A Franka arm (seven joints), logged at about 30 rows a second.
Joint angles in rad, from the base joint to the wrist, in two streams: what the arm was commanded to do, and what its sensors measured. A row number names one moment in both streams.
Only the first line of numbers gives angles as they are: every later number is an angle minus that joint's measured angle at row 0.
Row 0, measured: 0.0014 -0.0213 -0.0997 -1.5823 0.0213 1.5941 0.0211
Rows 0 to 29, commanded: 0.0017 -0.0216 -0.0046 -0.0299 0.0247 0.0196 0.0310; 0.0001 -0.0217 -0.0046 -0.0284 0.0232 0.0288 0.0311; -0.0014 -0.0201 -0.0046 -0.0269 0.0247 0.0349 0.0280; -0.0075 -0.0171 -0.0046 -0.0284 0.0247 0.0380 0.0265; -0.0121 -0.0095 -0.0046 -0.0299 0.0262 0.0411 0.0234; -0.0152 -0.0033 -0.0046 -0.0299 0.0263 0.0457 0.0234; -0.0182 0.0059 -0.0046 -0.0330 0.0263 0.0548 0.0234; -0.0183 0.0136 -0.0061 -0.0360 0.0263 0.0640 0.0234; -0.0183 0.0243 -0.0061 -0.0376 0.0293 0.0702 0.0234; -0.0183 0.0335 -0.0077 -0.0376 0.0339 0.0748 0.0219; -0.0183 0.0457 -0.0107 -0.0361 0.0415 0.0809 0.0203; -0.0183 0.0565 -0.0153 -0.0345 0.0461 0.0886 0.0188; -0.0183 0.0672 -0.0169 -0.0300 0.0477 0.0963 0.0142; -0.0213 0.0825 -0.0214 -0.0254 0.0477 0.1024 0.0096; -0.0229 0.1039 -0.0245 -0.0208 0.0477 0.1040 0.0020; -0.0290 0.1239 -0.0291 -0.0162 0.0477 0.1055 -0.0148; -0.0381 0.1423 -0.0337 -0.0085 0.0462 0.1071 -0.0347; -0.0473 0.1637 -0.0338 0.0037 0.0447 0.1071 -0.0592; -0.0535 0.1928 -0.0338 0.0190 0.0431 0.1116 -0.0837; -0.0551 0.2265 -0.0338 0.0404 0.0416 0.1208 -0.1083; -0.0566 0.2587 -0.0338 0.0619 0.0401 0.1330 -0.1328; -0.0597 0.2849 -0.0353 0.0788 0.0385 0.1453 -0.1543; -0.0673 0.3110 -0.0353 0.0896 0.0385 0.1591 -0.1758; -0.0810 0.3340 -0.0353 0.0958 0.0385 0.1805 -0.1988; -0.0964 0.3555 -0.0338 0.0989 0.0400 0.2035 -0.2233; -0.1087 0.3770 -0.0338 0.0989 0.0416 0.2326 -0.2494; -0.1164 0.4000 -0.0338 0.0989 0.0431 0.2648 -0.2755; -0.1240 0.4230 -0.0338 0.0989 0.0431 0.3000 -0.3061; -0.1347 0.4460 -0.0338 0.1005 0.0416 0.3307 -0.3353; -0.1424 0.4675 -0.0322 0.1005 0.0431 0.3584 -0.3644
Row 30, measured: -0.0978 0.3402 -0.0323 0.0344 0.0182 0.2675 -0.2304
